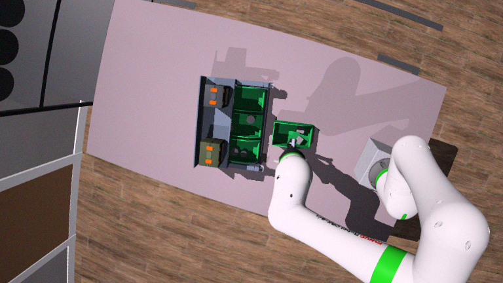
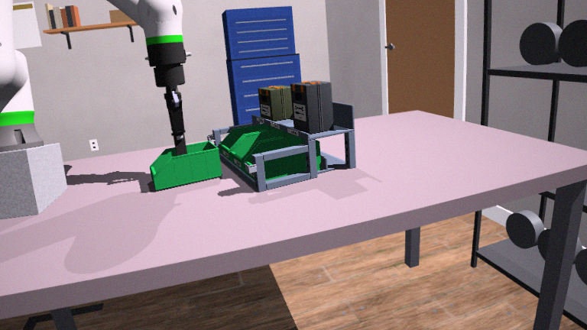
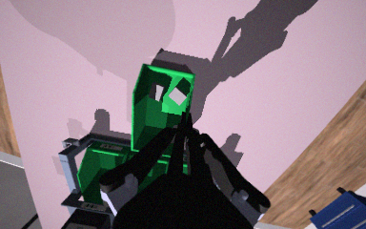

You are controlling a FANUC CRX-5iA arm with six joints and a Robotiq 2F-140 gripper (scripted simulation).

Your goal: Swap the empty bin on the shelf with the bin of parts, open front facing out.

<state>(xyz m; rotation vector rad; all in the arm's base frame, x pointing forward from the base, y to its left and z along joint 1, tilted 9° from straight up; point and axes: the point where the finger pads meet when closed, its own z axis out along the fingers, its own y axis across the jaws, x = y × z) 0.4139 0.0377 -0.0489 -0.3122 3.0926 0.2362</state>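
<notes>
The round part is 200 mm ahead of my hand, 60 mm below it and 50 mm to the right of it. From my hand the other things lie so: grey shelf (250 mm ahead, 20 mm to the right, 10 mm below); dark grey box (340 mm ahead, 120 mm to the right, 80 mm above).
</notes>
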